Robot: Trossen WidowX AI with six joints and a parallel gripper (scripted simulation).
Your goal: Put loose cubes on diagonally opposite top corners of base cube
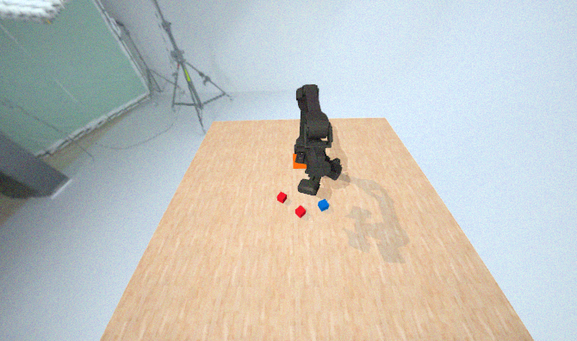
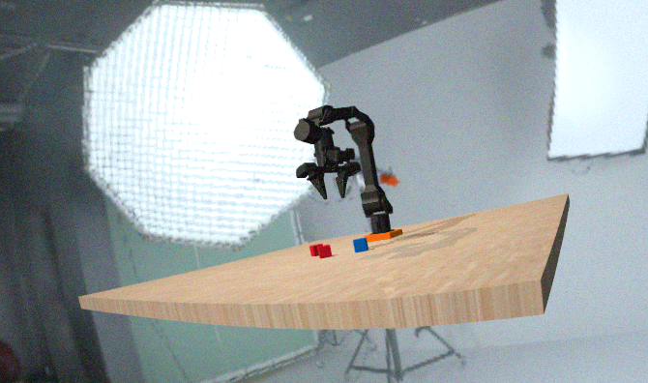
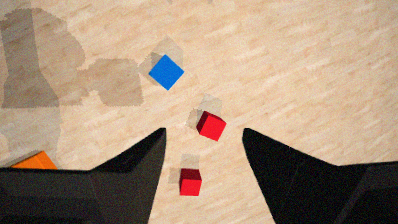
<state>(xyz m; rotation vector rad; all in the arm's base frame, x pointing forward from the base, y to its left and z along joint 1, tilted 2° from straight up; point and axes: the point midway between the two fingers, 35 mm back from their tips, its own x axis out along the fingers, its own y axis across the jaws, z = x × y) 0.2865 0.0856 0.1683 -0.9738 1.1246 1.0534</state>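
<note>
My gripper tip is now 140 mm above the blue cube, 50 mm to the right of it and 20 mm past it.
</note>
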